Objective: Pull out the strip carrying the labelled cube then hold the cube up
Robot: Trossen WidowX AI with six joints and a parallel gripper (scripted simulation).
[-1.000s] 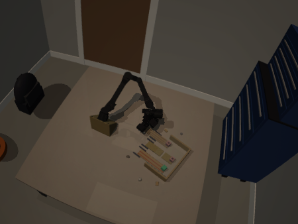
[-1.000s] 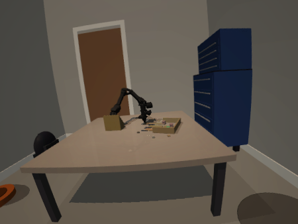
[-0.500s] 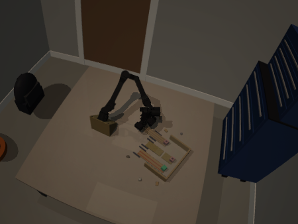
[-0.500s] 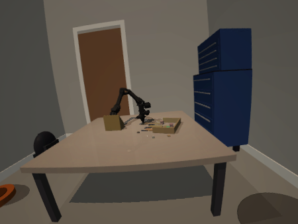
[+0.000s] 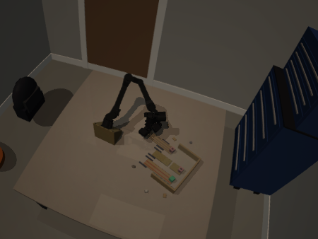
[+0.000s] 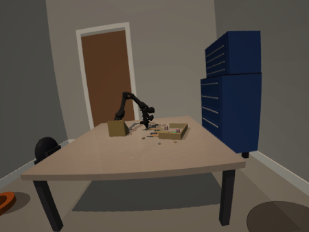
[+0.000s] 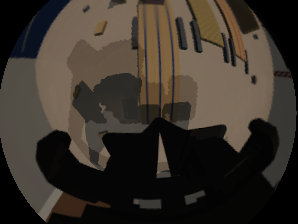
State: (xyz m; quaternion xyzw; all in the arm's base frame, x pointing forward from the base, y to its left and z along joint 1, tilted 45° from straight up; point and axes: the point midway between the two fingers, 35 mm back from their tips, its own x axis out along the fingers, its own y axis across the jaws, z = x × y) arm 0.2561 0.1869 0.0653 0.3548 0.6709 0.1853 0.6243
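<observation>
Right now the long strip is 11 cm ahead of my gripper tip and 3 cm to the right of it.
</observation>
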